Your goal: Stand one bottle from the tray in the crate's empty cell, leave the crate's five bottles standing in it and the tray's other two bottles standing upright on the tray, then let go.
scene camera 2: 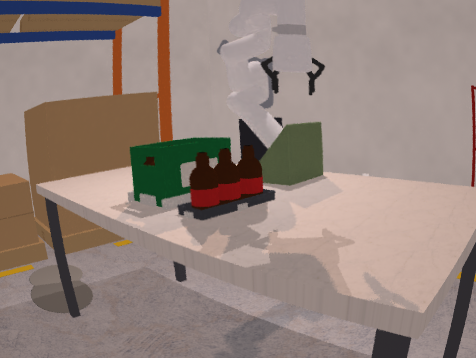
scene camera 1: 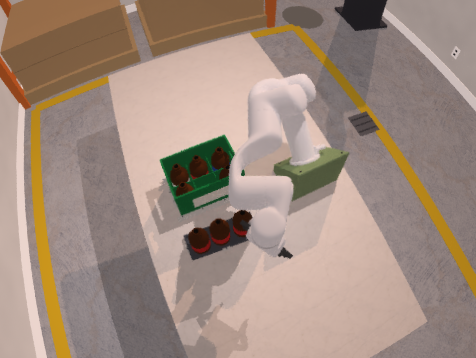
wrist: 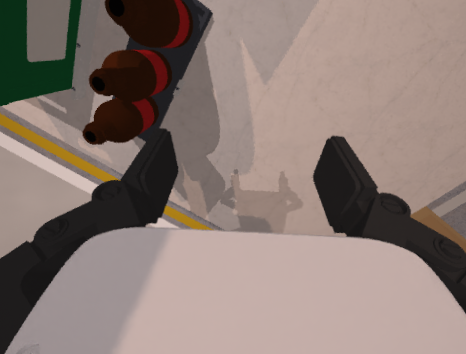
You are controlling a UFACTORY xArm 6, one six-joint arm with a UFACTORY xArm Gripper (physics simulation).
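Pixels of known places: gripper, fingertip midpoint: (scene camera 2: pixel 293 93) (wrist: pixel 246 153); arm's base, link origin: (scene camera 2: pixel 283 147) (scene camera 1: pixel 305 159).
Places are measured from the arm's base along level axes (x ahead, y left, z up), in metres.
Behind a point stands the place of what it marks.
Note:
The green crate (scene camera 1: pixel 184 204) @[x 0.502, y 0.029, z -0.008 m] (scene camera 2: pixel 155 177) @[x 0.533, y -0.015, z -0.029 m] (wrist: pixel 35 77) @[x 0.494, y 0.028, z -0.010 m] stands on the table with several brown bottles upright in it. Its front middle cell shows no bottle in scene camera 1; the arm partly hides the right end. Three red-banded brown bottles, left (scene camera 1: pixel 199 241) @[x 0.489, y 0.190, z 0.002 m] (scene camera 2: pixel 204 180) @[x 0.509, y 0.196, z -0.022 m], middle (scene camera 1: pixel 220 232) @[x 0.408, y 0.181, z 0.003 m] (scene camera 2: pixel 226 175) @[x 0.429, y 0.185, z -0.022 m] and right (scene camera 1: pixel 241 220) (scene camera 2: pixel 250 172) @[x 0.339, y 0.181, z -0.028 m], stand upright on the dark tray (scene camera 1: pixel 212 249) @[x 0.453, y 0.196, z -0.111 m] (scene camera 2: pixel 220 210) @[x 0.477, y 0.211, z -0.103 m] (wrist: pixel 179 61) @[x 0.360, y 0.190, z -0.110 m]. My gripper (scene camera 2: pixel 293 92) @[x 0.304, y 0.326, z 0.186 m] (wrist: pixel 246 153) @[x 0.304, y 0.326, z 0.186 m] is open and empty, pointing down high above the table. In the wrist view the tray lies at upper left, outside the fingers.
The crate stands beside the tray, with a gap between them. A green angled block (scene camera 1: pixel 315 175) @[x 0.006, y 0.097, z 0.034 m] (scene camera 2: pixel 295 155) @[x 0.051, y 0.102, z -0.017 m] stands at the arm's base on the table (scene camera 1: pixel 350 280) @[x -0.004, y 0.503, z -0.115 m] (scene camera 2: pixel 390 220) @[x 0.281, y 0.605, z -0.116 m]. Cardboard boxes (scene camera 1: pixel 70 40) (scene camera 2: pixel 95 135) stand beyond the table. My arm extends over the tray's right end in scene camera 1.

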